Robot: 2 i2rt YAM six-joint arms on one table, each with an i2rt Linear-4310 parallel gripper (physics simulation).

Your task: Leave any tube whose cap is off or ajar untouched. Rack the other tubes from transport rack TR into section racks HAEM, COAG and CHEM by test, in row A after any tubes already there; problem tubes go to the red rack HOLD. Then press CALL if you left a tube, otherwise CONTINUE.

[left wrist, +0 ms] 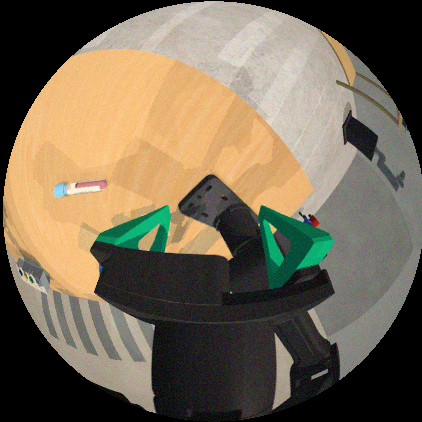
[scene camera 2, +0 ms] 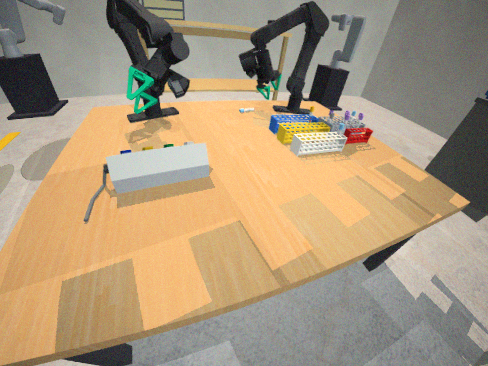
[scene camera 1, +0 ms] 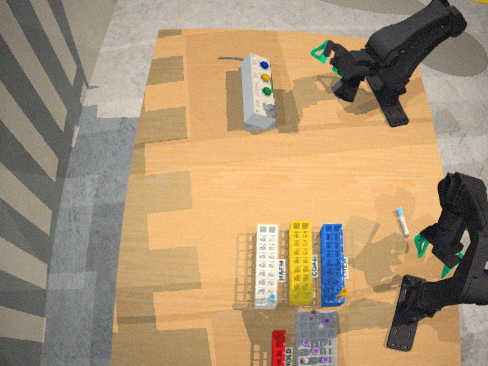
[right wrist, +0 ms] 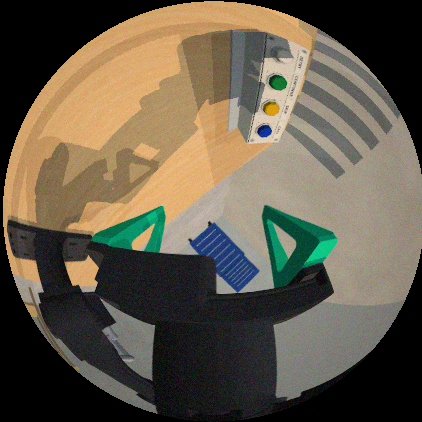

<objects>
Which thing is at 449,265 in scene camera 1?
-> My left gripper.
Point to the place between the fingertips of my right gripper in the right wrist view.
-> At 213,210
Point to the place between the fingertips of my right gripper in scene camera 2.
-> At 132,106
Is my left gripper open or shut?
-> Open.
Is my right gripper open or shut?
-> Open.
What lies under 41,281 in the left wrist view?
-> A grey button box.
</objects>
